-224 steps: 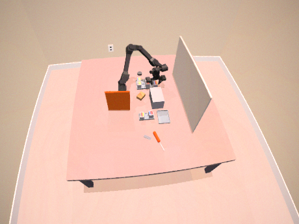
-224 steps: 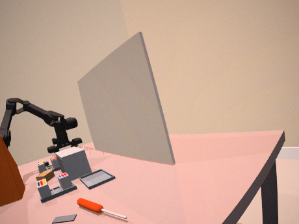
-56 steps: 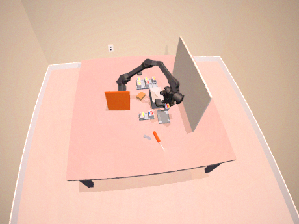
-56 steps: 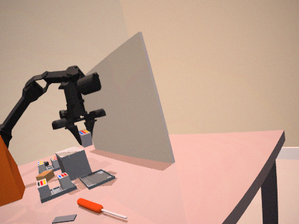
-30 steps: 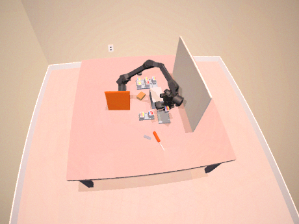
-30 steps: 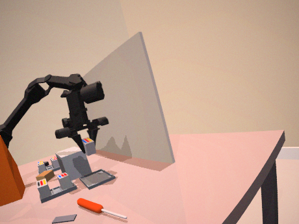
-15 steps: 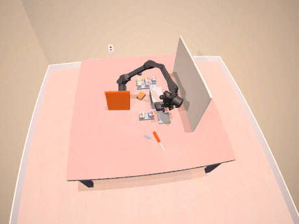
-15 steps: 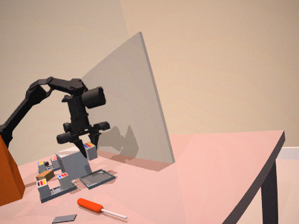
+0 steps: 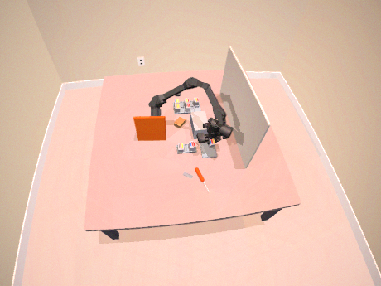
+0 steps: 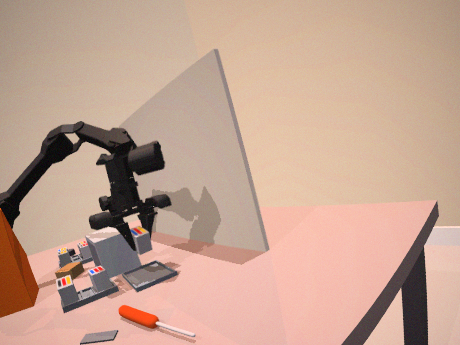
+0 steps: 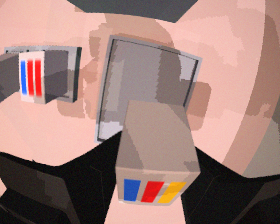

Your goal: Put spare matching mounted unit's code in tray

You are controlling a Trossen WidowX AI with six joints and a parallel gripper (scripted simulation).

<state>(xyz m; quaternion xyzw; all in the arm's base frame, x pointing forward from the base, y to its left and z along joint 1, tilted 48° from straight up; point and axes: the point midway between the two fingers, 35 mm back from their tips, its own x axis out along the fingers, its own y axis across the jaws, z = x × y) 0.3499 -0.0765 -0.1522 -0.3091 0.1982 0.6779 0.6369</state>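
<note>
Right now my gripper tip is 7 cm above the grey tray and 1 cm past it. Also, from my gripper tip: mounted unit (18 cm to the left, 6 cm behind, 2 cm below); grey spare (3 cm above); tan block (22 cm to the left, 19 cm behind, 6 cm below).
</note>
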